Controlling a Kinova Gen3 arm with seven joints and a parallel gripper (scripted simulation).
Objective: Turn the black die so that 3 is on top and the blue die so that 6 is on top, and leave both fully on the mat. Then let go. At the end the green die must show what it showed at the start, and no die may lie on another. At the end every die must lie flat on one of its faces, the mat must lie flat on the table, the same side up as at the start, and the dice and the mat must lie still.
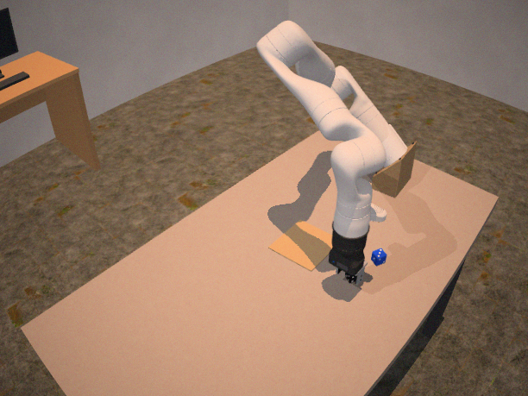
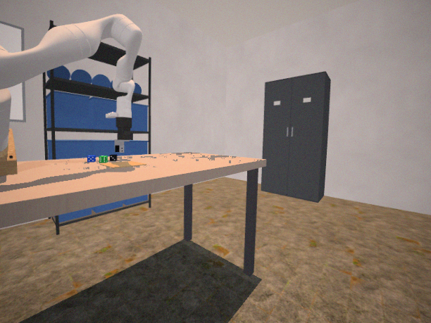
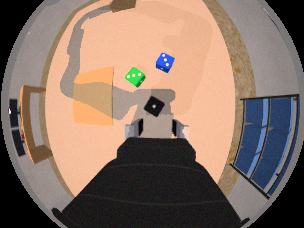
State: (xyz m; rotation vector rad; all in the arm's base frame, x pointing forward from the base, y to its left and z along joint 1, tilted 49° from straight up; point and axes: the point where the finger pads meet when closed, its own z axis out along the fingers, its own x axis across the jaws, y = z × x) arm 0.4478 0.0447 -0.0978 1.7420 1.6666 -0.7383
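The black die lies 3 cm behind my hand, 1 cm to the right of it and 4 cm below it. Also, from my hand: blue die 12 cm behind, 2 cm to the left, 4 cm below; then green die 9 cm behind, 4 cm to the right, 4 cm below; then orange mat 6 cm behind, 17 cm to the right, 6 cm below.
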